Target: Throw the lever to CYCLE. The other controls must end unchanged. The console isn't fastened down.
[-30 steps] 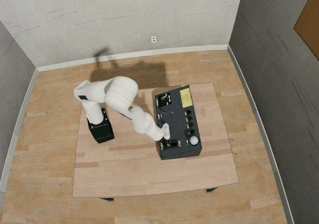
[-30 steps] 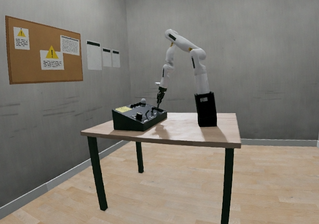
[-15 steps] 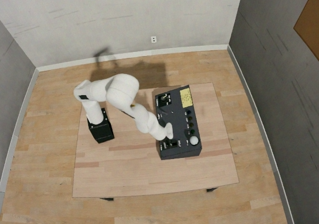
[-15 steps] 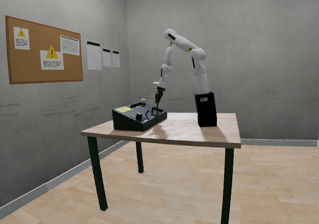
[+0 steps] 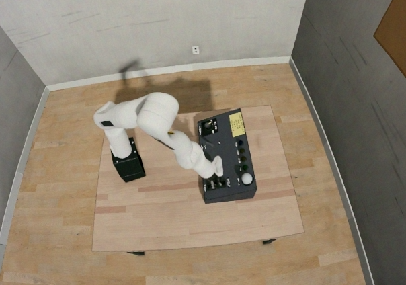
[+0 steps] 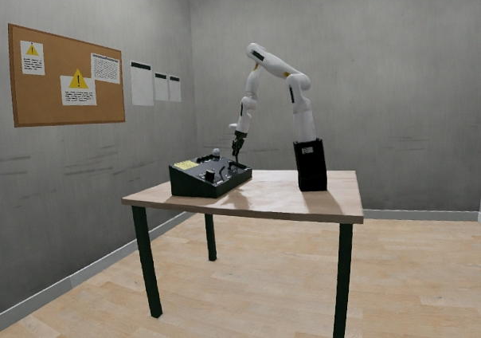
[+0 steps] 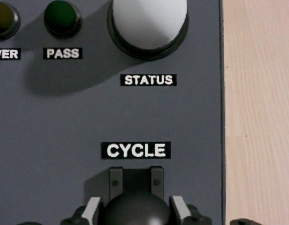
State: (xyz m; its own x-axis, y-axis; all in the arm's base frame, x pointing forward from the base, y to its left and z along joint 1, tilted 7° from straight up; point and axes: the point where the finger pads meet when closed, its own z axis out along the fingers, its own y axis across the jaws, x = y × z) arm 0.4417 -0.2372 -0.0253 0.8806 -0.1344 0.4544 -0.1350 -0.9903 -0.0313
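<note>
My gripper is now 10 mm past the lever and 40 mm above it. Also, from my hand: mode control (120 mm to the left, 70 mm below); then check toggle (20 mm ahead, 240 mm to the left, 60 mm below).
</note>
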